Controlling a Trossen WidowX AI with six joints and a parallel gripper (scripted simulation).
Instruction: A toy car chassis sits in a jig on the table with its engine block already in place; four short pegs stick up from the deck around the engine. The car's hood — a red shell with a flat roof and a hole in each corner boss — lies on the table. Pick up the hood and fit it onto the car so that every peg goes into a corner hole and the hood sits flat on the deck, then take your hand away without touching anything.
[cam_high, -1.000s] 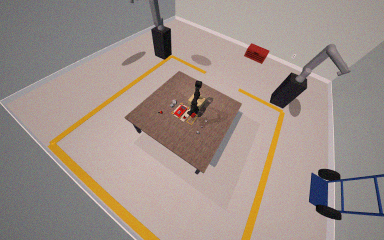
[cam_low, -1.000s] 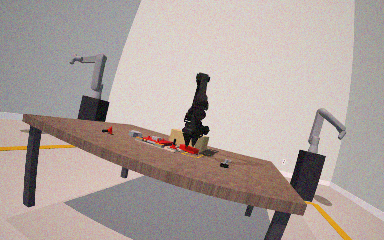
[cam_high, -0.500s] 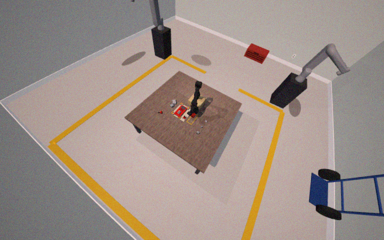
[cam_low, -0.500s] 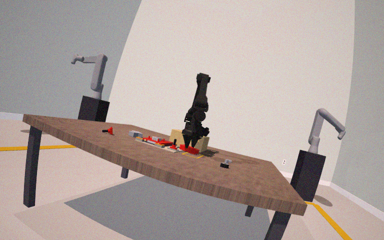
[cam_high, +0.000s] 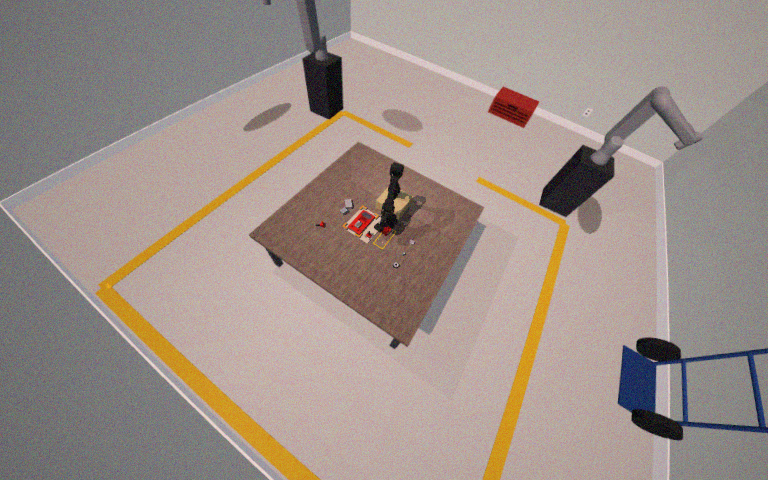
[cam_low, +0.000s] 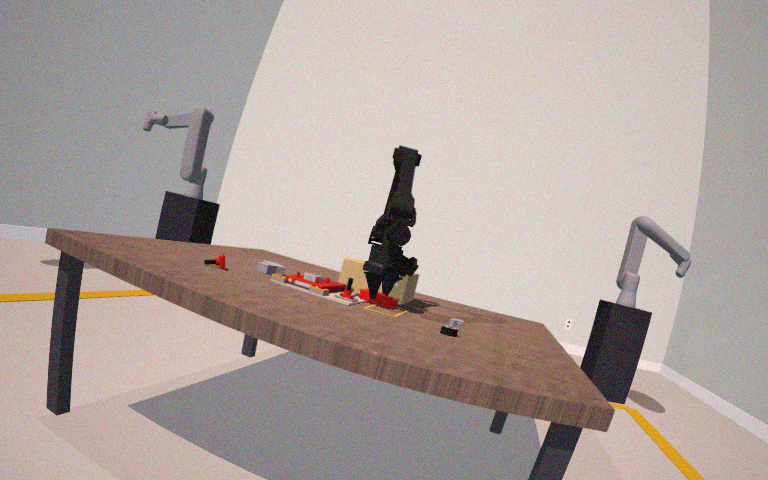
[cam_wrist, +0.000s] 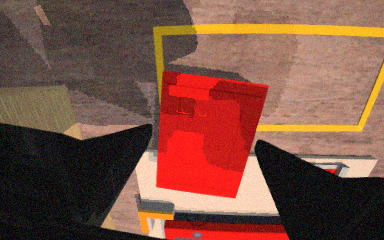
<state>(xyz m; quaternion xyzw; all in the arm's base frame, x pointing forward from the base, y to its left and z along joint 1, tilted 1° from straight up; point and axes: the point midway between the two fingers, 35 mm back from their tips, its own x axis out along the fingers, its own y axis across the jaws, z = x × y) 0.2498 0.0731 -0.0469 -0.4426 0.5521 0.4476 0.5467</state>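
Right now the grey engine block is 90 mm ahead of my gripper tip, 170 mm to the right of it and 10 mm above it. From my gripper tip the other things lie so: black wheel (220 mm ahead, 210 mm to the left, 10 mm below); red hood (right at my gripper tip).
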